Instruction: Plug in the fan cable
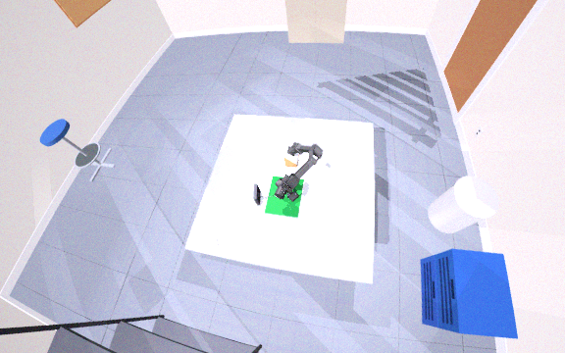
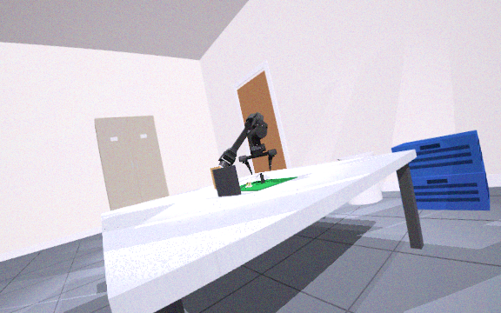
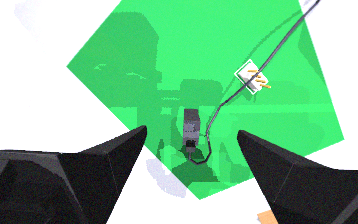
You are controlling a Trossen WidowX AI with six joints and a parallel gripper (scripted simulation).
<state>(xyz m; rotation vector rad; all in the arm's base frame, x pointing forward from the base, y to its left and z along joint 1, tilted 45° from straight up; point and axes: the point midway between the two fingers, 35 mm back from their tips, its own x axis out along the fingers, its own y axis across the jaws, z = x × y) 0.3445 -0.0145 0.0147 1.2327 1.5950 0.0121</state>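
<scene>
The black fan plug is 1 cm behind my gripper tip, 1 cm to the left of it and 3 cm below it. Round my gripper tip: black fan: 1 cm ahead, 21 cm to the right, 1 cm above; then white four-pin fan header: 1 cm behind, 9 cm to the right, 5 cm below; then green board: 1 cm behind, 3 cm to the right, 7 cm below.
</scene>
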